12 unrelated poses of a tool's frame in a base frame.
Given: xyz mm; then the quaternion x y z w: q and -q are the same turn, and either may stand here.
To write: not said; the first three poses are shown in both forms.
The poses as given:
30 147 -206 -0.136 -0.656 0.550 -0.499
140 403 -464 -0.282 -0.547 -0.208 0.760
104 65 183 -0.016 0.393 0.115 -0.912
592 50 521 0.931 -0.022 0.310 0.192
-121 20 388 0.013 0.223 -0.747 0.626
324 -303 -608 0.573 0.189 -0.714 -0.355
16 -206 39 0.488 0.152 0.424 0.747
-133 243 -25 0.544 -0.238 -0.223 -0.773
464 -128 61 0.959 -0.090 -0.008 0.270
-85 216 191 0.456 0.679 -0.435 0.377
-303 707 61 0.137 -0.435 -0.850 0.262
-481 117 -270 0.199 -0.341 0.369 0.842
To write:
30 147 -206 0.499 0.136 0.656 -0.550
140 403 -464 0.760 -0.282 -0.547 -0.208
104 65 183 0.912 0.016 -0.393 -0.115
592 50 521 0.192 0.931 -0.022 0.310
-121 20 388 0.626 0.013 0.223 -0.747
324 -303 -608 0.355 -0.573 -0.189 0.714
16 -206 39 0.747 0.488 0.152 0.424
-133 243 -25 0.773 -0.544 0.238 0.223
464 -128 61 0.270 0.959 -0.090 -0.008
-85 216 191 0.377 0.456 0.679 -0.435
-303 707 61 0.262 0.137 -0.435 -0.850
-481 117 -270 0.842 0.199 -0.341 0.369

